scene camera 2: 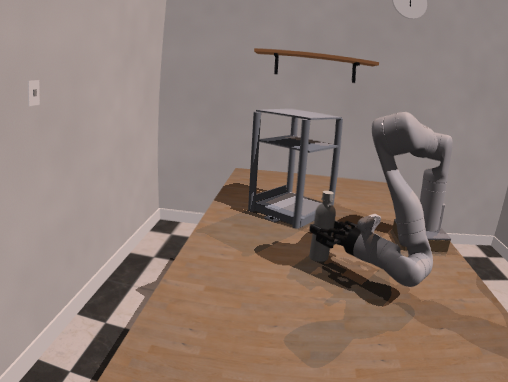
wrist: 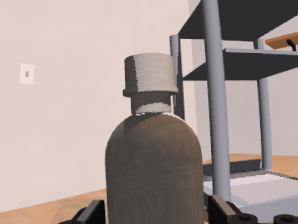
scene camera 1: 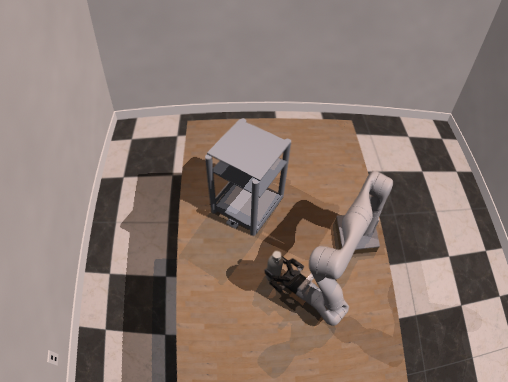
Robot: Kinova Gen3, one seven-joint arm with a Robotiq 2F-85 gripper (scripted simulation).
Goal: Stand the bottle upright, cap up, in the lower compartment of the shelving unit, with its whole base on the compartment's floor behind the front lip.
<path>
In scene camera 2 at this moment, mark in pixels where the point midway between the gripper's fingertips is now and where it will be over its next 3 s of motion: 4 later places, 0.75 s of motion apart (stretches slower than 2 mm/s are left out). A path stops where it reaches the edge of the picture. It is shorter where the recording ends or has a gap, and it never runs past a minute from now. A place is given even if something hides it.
The gripper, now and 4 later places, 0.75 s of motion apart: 319, 224; 319, 223; 320, 210; 317, 208; 304, 203
</path>
